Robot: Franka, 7 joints.
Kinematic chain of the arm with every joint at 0, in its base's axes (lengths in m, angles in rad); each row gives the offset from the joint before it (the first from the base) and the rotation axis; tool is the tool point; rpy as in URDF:
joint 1: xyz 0 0 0.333 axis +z
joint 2: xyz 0 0 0 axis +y
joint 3: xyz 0 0 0.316 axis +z
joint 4: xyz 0.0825 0 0 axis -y
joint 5: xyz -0.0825 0 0.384 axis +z
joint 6: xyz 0 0 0 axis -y
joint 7: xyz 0.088 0 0 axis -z
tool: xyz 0 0 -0.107 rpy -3.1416 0 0
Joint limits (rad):
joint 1: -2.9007..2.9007
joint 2: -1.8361..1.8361
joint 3: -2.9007..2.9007
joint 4: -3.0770..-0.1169
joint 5: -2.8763..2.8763
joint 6: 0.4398..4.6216
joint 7: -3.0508..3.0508
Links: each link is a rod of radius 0.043 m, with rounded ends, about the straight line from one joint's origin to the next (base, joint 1, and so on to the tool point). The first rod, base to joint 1, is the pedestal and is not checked.
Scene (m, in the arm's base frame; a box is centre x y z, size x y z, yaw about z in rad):
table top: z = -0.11
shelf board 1: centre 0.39 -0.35 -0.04 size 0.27 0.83 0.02 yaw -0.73
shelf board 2: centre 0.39 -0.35 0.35 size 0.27 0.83 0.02 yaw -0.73
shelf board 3: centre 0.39 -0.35 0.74 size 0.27 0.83 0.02 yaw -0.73
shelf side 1: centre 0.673 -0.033 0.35 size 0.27 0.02 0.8 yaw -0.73
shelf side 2: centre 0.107 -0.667 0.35 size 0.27 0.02 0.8 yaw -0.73
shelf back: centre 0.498 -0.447 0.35 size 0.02 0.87 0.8 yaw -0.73
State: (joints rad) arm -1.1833 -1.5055 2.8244 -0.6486 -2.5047 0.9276 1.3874
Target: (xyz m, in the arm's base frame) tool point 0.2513 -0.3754 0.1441
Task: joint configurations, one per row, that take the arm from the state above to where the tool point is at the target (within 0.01 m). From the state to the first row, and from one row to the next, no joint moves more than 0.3 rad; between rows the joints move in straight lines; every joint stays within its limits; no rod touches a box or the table.
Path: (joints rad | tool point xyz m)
1: -1.0921 -1.3378 2.6830 -0.9281 -2.4872 0.9240 1.5250 | -0.1612 0.7430 0.2881
2: -1.0009 -1.1700 2.5416 -1.2076 -2.4697 0.9204 1.6626 | -0.1300 0.7308 0.3370
3: -0.9097 -1.0023 2.4003 -1.4871 -2.4523 0.9168 1.8002 | -0.0757 0.7025 0.3901
4: -0.8185 -0.8345 2.2589 -1.7666 -2.4348 0.9132 1.9378 | -0.0052 0.6542 0.4344
5: -0.7273 -0.6668 2.1175 -2.0461 -2.4173 0.9096 2.0754 | 0.0719 0.5860 0.4557
6: -1.0220 -0.8218 2.2106 -2.2007 -2.3344 0.9310 1.9607 | 0.2293 0.5133 0.3282
7: -1.3167 -0.9768 2.3038 -2.3552 -2.2514 0.9524 1.8460 | 0.3485 0.3656 0.2209
8: -1.6115 -1.1318 2.3969 -2.5098 -2.1684 0.9738 1.7314 | 0.3935 0.1726 0.1446
9: -1.9062 -1.2868 2.4901 -2.6643 -2.0855 0.9952 1.6167 | 0.3508 -0.0190 0.1062
10: -2.2009 -1.4418 2.5832 -2.8189 -2.0025 1.0166 1.5021 | 0.2368 -0.1631 0.1074
11: -2.4956 -1.5969 2.6764 -2.9734 -1.9195 1.0380 1.3874 | 0.0907 -0.2317 0.1441
12: -2.5593 -1.7165 2.4300 -2.7045 -1.9772 1.1282 1.3874 | 0.1592 -0.3059 0.1271
13: -2.6229 -1.8361 2.1836 -2.4356 -2.0349 1.2184 1.3874 | 0.2513 -0.3754 0.1441

